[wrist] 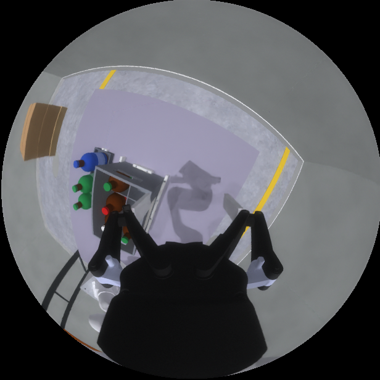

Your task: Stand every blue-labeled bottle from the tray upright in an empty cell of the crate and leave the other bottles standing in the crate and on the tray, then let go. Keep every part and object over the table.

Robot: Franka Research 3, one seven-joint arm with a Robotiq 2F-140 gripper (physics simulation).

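My gripper [186, 200] is open and empty, with its fingers spread wide. Its left finger overlaps the lower right part of the crate in the view; the height gap cannot be told. The grey crate [107, 172] stands left of centre and holds several brown bottles. Among them are one with a green cap [117, 185], one with a red cap [115, 202] and another green-capped one low by the finger. A blue bottle [90, 162] with a light blue label stands at the grey tray [104, 149], beyond the crate. Two green bottles [86, 183] [85, 201] stand beside it. The crate hides much of the tray.
A brown cardboard box [42, 131] is at the far left. A yellow stripe [272, 181] runs near the table edge at the right, another [107, 80] at the upper left. The arm's shadow falls on the purple mat [165, 117]. A dark rail [61, 280] shows at the lower left.
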